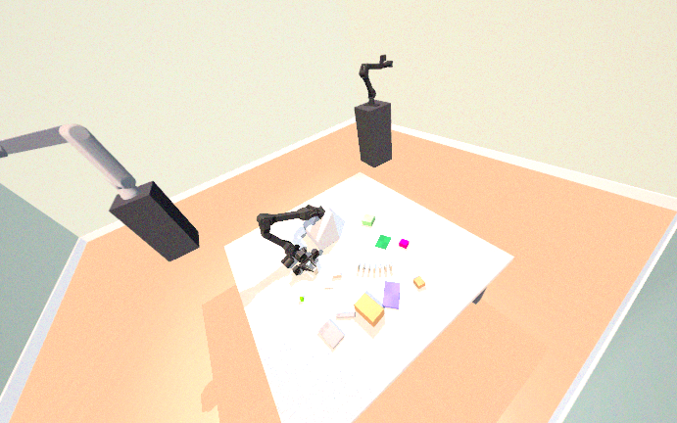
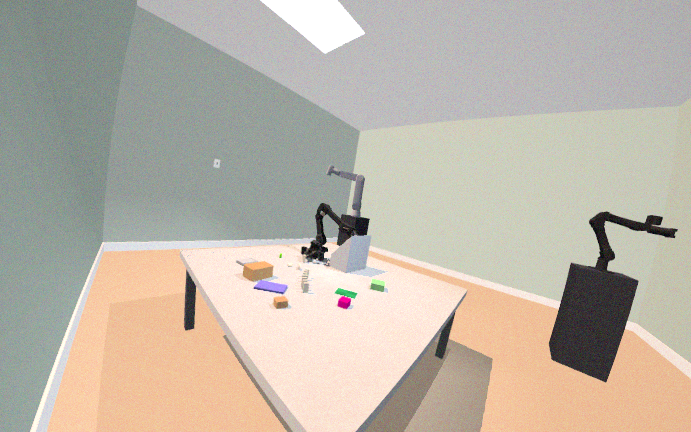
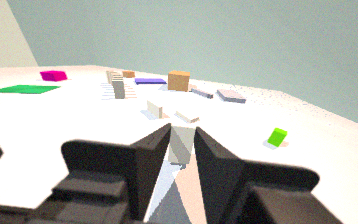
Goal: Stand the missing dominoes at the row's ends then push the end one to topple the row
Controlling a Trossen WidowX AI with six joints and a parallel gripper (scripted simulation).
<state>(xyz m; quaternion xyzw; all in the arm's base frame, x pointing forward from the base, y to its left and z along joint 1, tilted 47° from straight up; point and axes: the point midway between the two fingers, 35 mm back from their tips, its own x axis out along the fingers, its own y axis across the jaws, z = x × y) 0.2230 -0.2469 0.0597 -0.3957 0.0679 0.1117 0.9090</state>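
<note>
Now: gripper tip 9 cm short of the tiny green cube, 14 cm to the left of it and 3 cm above it. From my gripper tip the other things lie so: pale green block (15 cm behind, 49 cm to the left, 3 cm below); green tile (5 cm ahead, 45 cm to the left, 5 cm below); purple slab (35 cm ahead, 26 cm to the left, 4 cm below).
</note>
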